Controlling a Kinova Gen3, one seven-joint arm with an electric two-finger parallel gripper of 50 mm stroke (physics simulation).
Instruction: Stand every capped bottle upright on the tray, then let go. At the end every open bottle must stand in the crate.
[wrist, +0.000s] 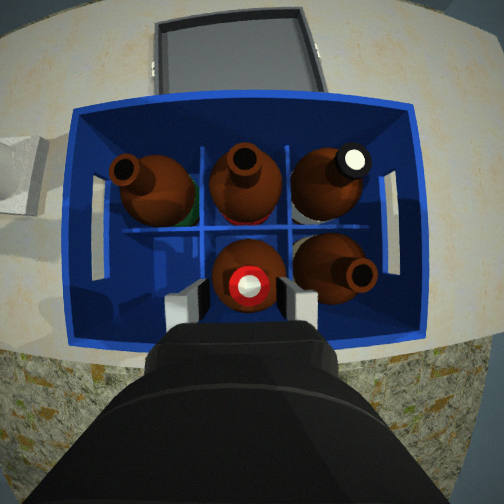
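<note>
A blue crate (245, 220) with six compartments holds several brown bottles. In the far row stand an open bottle at left (152, 187), an open bottle in the middle (245, 182) and a bottle with a black-and-white cap at right (330, 180). In the near row a bottle with a red-and-white cap (248, 277) stands in the middle and an open bottle (337, 270) at right; the near left compartment is empty. My gripper (242, 295) is open, its two fingers on either side of the red-capped bottle, above it. A dark grey tray (237, 52) lies beyond the crate.
A light grey block (20, 175) sits on the table left of the crate. The table's near edge runs just behind the crate, with mottled floor below.
</note>
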